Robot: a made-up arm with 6 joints. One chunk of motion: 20 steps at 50 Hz.
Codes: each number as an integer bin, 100 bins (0 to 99) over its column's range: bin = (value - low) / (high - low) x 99, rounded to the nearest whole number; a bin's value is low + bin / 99 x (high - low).
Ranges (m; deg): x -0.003..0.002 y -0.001..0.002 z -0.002..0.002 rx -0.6..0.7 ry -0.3..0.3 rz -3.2..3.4
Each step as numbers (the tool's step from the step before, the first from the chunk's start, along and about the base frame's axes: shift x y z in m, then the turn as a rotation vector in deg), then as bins.
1 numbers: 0.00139 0.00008 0.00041 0.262 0.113 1.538
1 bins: 87 36 60 66 68 71
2 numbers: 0.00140 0.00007 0.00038 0.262 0.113 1.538
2 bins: 87 35 59 66 68 71
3 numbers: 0.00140 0.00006 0.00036 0.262 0.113 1.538
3 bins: 87 35 58 66 68 71
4 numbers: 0.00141 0.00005 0.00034 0.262 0.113 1.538
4 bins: 87 35 58 66 68 71
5 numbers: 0.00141 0.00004 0.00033 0.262 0.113 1.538
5 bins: 87 34 58 66 68 71
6 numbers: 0.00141 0.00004 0.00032 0.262 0.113 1.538
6 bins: 87 34 57 66 68 71
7 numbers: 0.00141 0.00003 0.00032 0.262 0.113 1.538
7 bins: 87 34 57 66 68 71
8 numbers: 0.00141 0.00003 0.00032 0.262 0.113 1.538
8 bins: 87 34 57 66 68 71
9 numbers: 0.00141 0.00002 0.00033 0.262 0.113 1.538
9 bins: 87 34 58 66 68 71
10 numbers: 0.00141 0.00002 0.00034 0.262 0.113 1.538
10 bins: 87 34 58 66 68 71
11 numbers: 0.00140 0.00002 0.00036 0.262 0.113 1.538
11 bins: 87 34 58 66 68 71
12 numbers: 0.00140 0.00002 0.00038 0.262 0.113 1.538
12 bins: 87 34 59 66 68 71
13 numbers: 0.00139 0.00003 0.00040 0.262 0.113 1.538
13 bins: 87 34 59 66 68 71
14 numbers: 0.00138 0.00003 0.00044 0.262 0.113 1.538
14 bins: 87 34 60 66 68 71
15 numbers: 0.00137 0.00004 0.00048 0.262 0.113 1.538
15 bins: 87 34 61 66 68 71
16 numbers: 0.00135 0.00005 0.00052 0.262 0.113 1.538
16 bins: 86 35 62 66 68 71
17 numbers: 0.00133 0.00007 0.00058 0.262 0.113 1.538
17 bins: 86 35 64 66 68 71
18 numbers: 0.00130 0.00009 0.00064 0.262 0.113 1.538
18 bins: 85 36 65 66 68 71
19 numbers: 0.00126 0.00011 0.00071 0.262 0.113 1.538
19 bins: 84 37 67 66 68 71
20 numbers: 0.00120 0.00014 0.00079 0.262 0.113 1.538
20 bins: 83 38 69 66 68 71
